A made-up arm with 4 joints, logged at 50 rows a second.
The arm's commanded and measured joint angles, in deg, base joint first. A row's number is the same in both.
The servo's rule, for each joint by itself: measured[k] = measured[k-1] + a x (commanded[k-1-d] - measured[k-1]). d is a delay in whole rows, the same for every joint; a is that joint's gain. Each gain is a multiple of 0.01, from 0.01 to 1. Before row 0 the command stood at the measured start. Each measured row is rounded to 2 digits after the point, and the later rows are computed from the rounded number. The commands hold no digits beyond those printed.
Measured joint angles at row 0:
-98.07, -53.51, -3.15, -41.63
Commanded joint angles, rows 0 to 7:
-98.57, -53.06, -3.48, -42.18
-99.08, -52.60, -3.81, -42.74
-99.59, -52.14, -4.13, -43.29
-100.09, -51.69, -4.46, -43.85
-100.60, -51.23, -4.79, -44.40
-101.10, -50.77, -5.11, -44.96
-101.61, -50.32, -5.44, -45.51
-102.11, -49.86, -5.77, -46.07
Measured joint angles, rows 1 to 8:
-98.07, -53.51, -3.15, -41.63
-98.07, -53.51, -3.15, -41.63
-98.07, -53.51, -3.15, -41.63
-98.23, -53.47, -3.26, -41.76
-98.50, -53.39, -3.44, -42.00
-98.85, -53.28, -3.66, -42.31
-99.25, -53.14, -3.92, -42.68
-99.68, -52.97, -4.20, -43.09
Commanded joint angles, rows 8 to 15:
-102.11, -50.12, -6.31, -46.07
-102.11, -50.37, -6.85, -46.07
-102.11, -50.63, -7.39, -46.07
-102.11, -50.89, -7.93, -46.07
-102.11, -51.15, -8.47, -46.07
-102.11, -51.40, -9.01, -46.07
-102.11, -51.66, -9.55, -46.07
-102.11, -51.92, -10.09, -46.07
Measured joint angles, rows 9 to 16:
-100.13, -52.77, -4.49, -43.54
-100.60, -52.55, -4.79, -44.01
-101.08, -52.31, -5.10, -44.50
-101.41, -52.11, -5.49, -44.88
-101.63, -51.95, -5.93, -45.17
-101.78, -51.83, -6.40, -45.39
-101.89, -51.75, -6.89, -45.55
-101.96, -51.70, -7.40, -45.67

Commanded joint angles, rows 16 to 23:
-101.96, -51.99, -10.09, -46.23
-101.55, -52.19, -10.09, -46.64
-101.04, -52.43, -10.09, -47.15
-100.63, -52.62, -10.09, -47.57
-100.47, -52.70, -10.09, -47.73
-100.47, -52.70, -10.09, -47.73
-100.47, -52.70, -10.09, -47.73
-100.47, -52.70, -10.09, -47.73
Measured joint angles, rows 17 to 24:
-102.01, -51.67, -7.92, -45.77
-102.04, -51.67, -8.44, -45.84
-102.06, -51.69, -8.97, -45.90
-102.03, -51.72, -9.33, -45.98
-101.88, -51.76, -9.57, -46.14
-101.61, -51.82, -9.74, -46.38
-101.30, -51.89, -9.85, -46.67
-101.03, -51.96, -9.93, -46.92

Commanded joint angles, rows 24 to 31:
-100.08, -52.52, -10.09, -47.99
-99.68, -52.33, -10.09, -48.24
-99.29, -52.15, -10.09, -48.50
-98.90, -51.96, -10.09, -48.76
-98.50, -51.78, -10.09, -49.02
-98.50, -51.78, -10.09, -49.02
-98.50, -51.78, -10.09, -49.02
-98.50, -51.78, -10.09, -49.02
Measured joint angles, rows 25 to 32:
-100.85, -52.03, -9.98, -47.11
-100.73, -52.09, -10.02, -47.26
-100.65, -52.14, -10.04, -47.37
-100.47, -52.17, -10.06, -47.52
-100.22, -52.18, -10.07, -47.69
-99.92, -52.18, -10.08, -47.88
-99.59, -52.16, -10.08, -48.09
-99.24, -52.13, -10.08, -48.31

